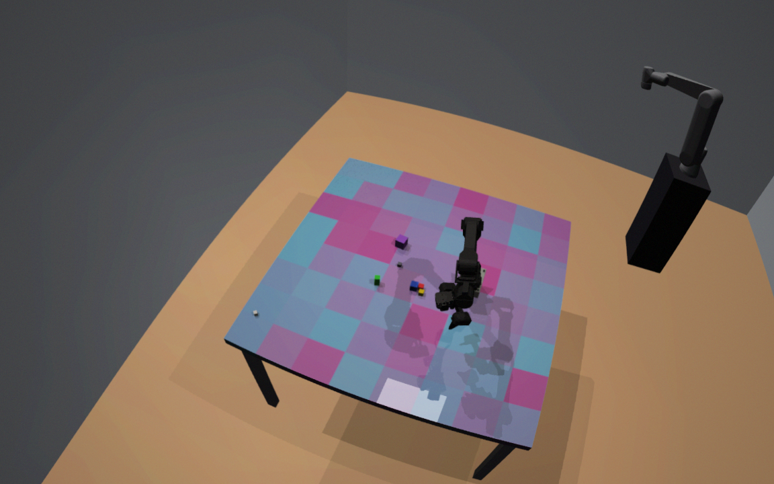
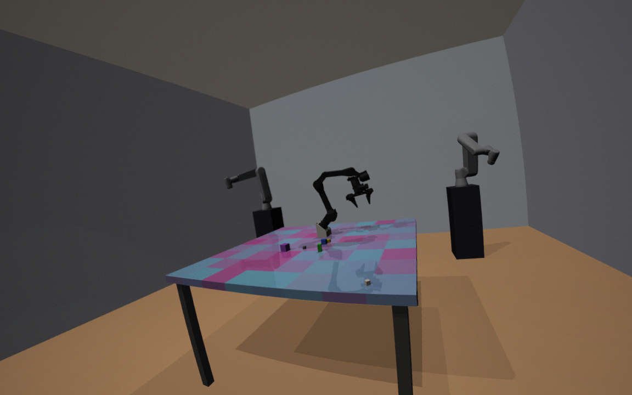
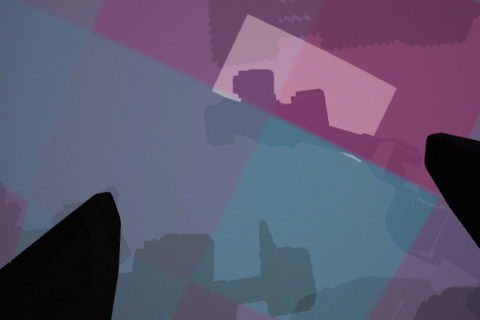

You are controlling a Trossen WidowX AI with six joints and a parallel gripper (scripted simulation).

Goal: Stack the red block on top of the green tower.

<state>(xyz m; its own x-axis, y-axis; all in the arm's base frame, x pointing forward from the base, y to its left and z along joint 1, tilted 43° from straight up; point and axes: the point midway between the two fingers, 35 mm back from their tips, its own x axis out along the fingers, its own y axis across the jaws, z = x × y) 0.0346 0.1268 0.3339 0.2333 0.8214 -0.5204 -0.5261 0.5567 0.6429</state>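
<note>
Now: gripper tip 230 mm to the left of the small yellow block, 190 mm above it and 140 mm short of it. From my gripper tip the other things lie so: tiny dark cube (350 mm to the right, 270 mm ahead, 190 mm below); blue block (250 mm to the right, 190 mm below, 180 mm ahead); red block (260 mm to the right, 190 mm below, 150 mm ahead).
</note>
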